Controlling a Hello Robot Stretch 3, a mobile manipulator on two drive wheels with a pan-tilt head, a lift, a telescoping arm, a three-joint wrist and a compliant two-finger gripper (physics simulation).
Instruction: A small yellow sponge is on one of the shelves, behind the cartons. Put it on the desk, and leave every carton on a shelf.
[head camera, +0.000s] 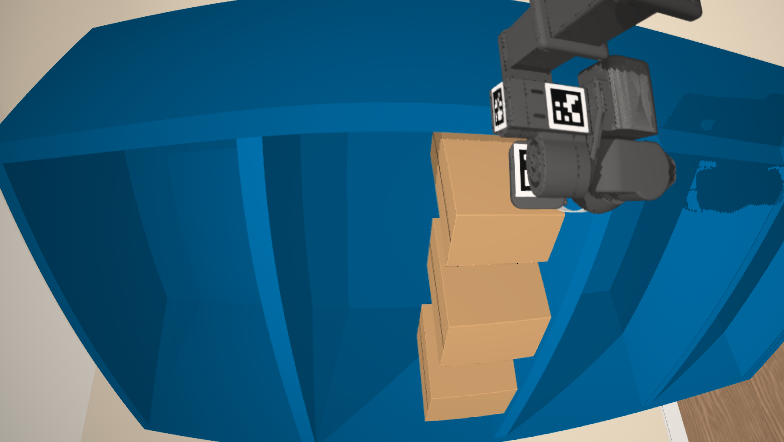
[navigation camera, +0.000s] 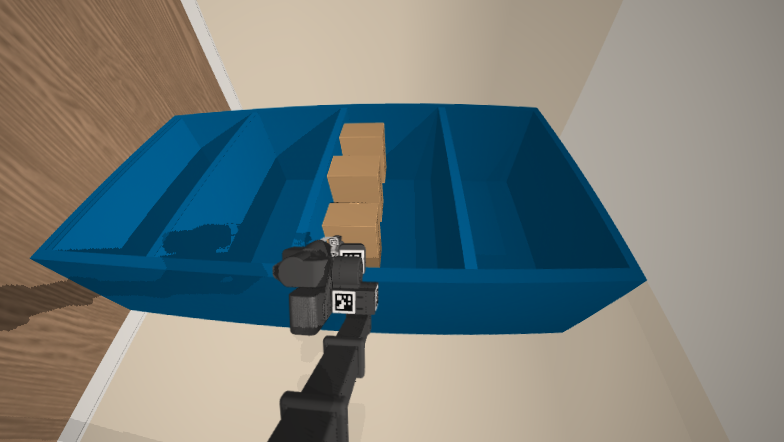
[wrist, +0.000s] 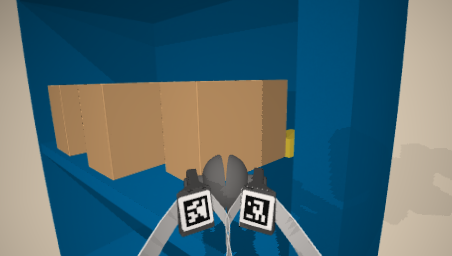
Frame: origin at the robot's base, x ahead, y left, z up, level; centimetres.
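Seen in the pictures: gripper, between the fingertips: (navigation camera: 339, 245) (wrist: 224, 173).
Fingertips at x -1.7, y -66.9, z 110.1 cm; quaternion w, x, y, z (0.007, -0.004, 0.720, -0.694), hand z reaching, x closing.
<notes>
Offsets run from my fingertips to a thing's top centre. Level surfaces: height alone.
Three brown cartons stand in a row on one shelf of the blue shelf unit: the one by the near side panel @(dx -1.0, dy -32.6, dz +7.0 cm) (head camera: 483, 175) (navigation camera: 351, 222) (wrist: 227, 120), the middle carton @(dx +17.8, dy -37.8, dz +7.0 cm) (head camera: 494, 296) (navigation camera: 354, 178) (wrist: 127, 127) and the far carton @(dx +36.1, dy -53.3, dz +7.0 cm) (head camera: 472, 378) (navigation camera: 362, 143) (wrist: 67, 120). The small yellow sponge @(dx -16.6, dy -41.5, dz -6.5 cm) (wrist: 290, 144) shows partly in the wrist view, past the right edge of the nearest carton; the rest is hidden. My gripper (wrist: 224, 173) is shut and empty, its fingertips in front of that carton's lower part. I cannot tell whether they touch. The desk does not show.
The blue shelf unit (head camera: 329, 65) (navigation camera: 494, 301) (wrist: 325, 75) has side panels and several shelf boards. Its near side panel stands right of the sponge in the wrist view. My arm (navigation camera: 334, 367) reaches past this panel. Wooden floor @(dz -110.1 cm) (head camera: 724, 406) (navigation camera: 109, 71) and walls lie around it.
</notes>
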